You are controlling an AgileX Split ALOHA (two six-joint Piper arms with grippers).
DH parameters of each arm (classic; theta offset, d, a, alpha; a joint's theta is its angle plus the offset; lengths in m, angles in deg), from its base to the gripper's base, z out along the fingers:
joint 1: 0 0.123 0 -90
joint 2: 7.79 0 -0.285 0
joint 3: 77.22 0 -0.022 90
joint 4: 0 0.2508 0 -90
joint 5: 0 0 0.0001 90
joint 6: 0 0.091 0 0
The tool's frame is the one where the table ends.
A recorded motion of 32 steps. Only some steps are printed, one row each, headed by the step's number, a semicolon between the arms.
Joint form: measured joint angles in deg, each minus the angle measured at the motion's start. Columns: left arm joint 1, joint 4, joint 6, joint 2, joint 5, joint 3; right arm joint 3, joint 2, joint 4, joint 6, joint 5, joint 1.
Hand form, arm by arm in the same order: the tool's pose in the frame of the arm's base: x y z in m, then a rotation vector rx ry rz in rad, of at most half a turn. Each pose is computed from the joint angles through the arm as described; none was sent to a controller.
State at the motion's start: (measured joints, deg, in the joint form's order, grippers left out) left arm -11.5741 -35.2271 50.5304 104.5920 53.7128 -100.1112; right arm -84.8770 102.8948 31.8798 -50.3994 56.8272 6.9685
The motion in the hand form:
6: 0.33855 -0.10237 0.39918 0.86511 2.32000 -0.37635; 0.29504 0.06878 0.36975 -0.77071 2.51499 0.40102
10: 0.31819 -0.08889 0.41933 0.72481 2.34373 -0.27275; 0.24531 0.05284 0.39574 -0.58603 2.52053 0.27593
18: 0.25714 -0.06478 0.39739 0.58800 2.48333 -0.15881; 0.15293 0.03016 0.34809 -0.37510 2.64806 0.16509
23: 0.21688 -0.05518 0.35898 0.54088 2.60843 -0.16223; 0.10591 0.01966 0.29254 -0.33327 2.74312 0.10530
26: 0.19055 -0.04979 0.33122 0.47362 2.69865 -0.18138; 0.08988 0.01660 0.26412 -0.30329 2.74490 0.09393
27: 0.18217 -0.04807 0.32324 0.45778 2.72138 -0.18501; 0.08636 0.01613 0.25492 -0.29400 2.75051 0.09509
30: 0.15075 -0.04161 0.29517 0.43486 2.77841 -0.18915; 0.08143 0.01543 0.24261 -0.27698 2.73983 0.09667
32: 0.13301 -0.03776 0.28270 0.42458 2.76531 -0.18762; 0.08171 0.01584 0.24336 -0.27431 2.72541 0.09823
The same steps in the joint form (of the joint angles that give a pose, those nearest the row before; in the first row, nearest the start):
6: 0.00 12.49 -18.56 -10.12 13.20 0.16; 0.52 -17.45 -9.57 20.05 13.14 0.00
10: 0.00 19.11 -26.41 -14.80 13.20 1.07; 4.86 -28.17 -16.57 29.95 13.94 0.00
18: 0.00 27.08 -34.50 -27.97 13.20 18.28; 27.91 -48.03 -24.27 40.42 13.93 0.00
23: 0.00 27.99 -37.44 -35.85 13.20 32.41; 44.00 -58.78 -27.42 42.80 13.37 0.00
26: 0.00 28.00 -40.70 -40.67 13.20 41.44; 51.73 -63.47 -28.06 43.93 10.17 0.00
27: 0.00 27.99 -41.45 -42.23 13.20 44.09; 54.01 -64.43 -28.06 44.27 9.11 0.00
30: 0.00 28.00 -42.53 -48.39 12.85 53.56; 57.27 -66.19 -28.07 44.81 6.89 0.00
32: 0.00 28.06 -42.76 -52.83 11.44 58.55; 57.26 -66.45 -28.15 45.23 6.29 0.37

